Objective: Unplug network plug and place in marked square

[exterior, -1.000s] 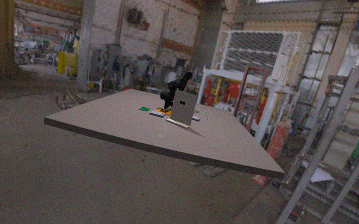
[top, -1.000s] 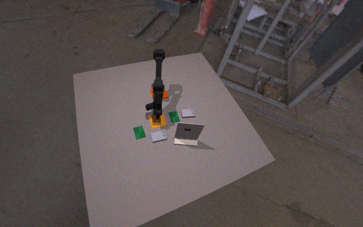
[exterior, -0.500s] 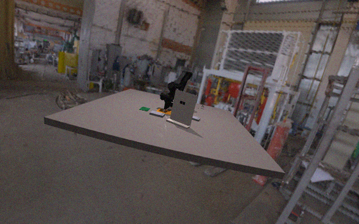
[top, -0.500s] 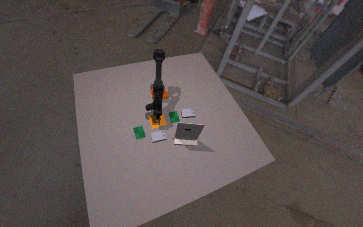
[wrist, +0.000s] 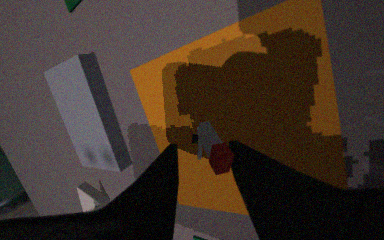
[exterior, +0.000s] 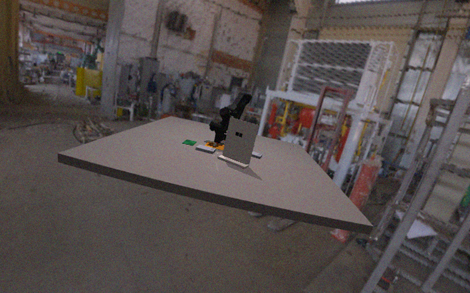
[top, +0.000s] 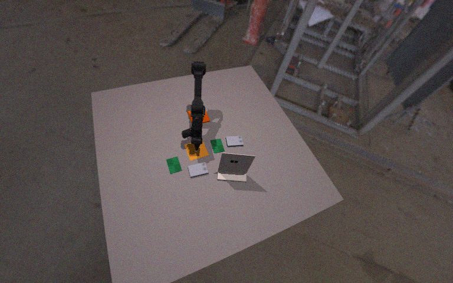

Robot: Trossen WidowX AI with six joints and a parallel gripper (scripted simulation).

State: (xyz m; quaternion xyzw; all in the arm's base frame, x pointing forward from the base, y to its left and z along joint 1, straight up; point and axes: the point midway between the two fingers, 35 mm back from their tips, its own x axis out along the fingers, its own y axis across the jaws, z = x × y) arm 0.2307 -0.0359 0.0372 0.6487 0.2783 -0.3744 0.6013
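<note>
The plug lies right at my gripper tip. Round my gripper tip: orange square (20 mm below); then grey panel (190 mm ahead, 180 mm to the left, 80 mm above).
</note>
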